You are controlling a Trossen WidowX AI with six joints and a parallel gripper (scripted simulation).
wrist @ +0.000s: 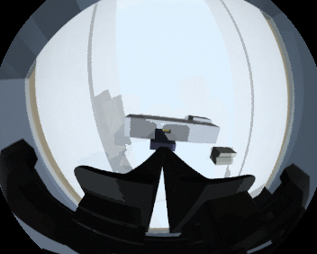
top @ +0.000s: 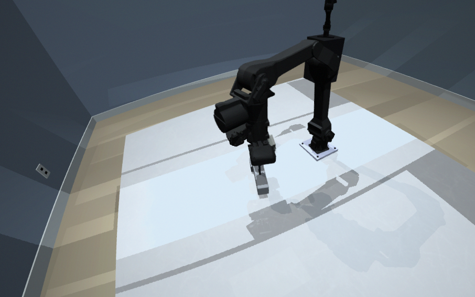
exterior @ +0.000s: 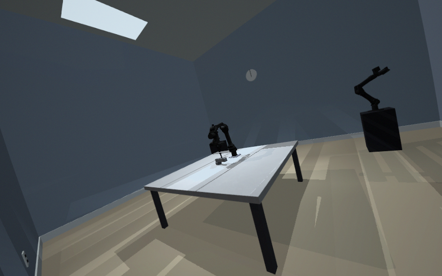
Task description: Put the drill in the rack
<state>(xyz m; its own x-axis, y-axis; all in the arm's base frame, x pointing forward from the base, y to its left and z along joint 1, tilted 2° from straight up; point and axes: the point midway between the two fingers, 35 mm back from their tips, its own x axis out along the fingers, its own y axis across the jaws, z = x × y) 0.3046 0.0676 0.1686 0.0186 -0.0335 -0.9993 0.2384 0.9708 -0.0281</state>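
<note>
My gripper tip is now 40 mm above the dark piece. The rest, counted from my gripper tip: grey rack (170 mm to the right, 130 mm below, 120 mm behind); then drill (90 mm below, 50 mm to the right, 10 mm behind).
</note>
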